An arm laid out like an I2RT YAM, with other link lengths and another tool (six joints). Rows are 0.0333 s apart.
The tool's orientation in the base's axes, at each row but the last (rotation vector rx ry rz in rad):
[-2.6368 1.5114 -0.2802]
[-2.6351 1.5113 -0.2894]
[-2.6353 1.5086 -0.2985]
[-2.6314 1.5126 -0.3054]
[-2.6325 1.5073 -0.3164]
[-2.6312 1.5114 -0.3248]
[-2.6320 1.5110 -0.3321]
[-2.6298 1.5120 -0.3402]
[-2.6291 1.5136 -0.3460]
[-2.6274 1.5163 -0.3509]
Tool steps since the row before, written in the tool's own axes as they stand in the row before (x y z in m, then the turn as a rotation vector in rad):
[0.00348 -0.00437 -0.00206 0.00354 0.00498 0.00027]
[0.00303 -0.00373 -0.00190 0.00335 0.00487 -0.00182]
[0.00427 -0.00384 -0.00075 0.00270 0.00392 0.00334]
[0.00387 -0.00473 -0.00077 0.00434 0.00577 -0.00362]
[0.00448 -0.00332 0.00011 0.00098 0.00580 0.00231]
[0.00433 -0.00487 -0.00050 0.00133 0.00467 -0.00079]
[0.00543 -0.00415 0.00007 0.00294 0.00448 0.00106]
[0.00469 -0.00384 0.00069 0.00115 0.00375 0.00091]
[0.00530 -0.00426 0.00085 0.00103 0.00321 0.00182]
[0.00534 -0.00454 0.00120 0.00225 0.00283 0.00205]
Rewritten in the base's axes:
[0.00500 -0.00076 0.00315 -0.00241 -0.00558 -0.00070]
[0.00425 -0.00069 0.00286 -0.00284 -0.00533 0.00134]
[0.00518 -0.00171 0.00193 -0.00126 -0.00438 -0.00361]
[0.00572 -0.00093 0.00208 -0.00354 -0.00658 0.00306]
[0.00502 -0.00217 0.00109 -0.00388 -0.00385 -0.00317]
[0.00610 -0.00125 0.00198 -0.00347 -0.00349 0.00010]
[0.00616 -0.00257 0.00147 -0.00209 -0.00484 -0.00143]
[0.00567 -0.00212 0.00074 -0.00238 -0.00292 -0.00141]
[0.00635 -0.00245 0.00078 -0.00177 -0.00258 -0.00221]
[0.00669 -0.00237 0.00052 -0.00081 -0.00345 -0.00218]

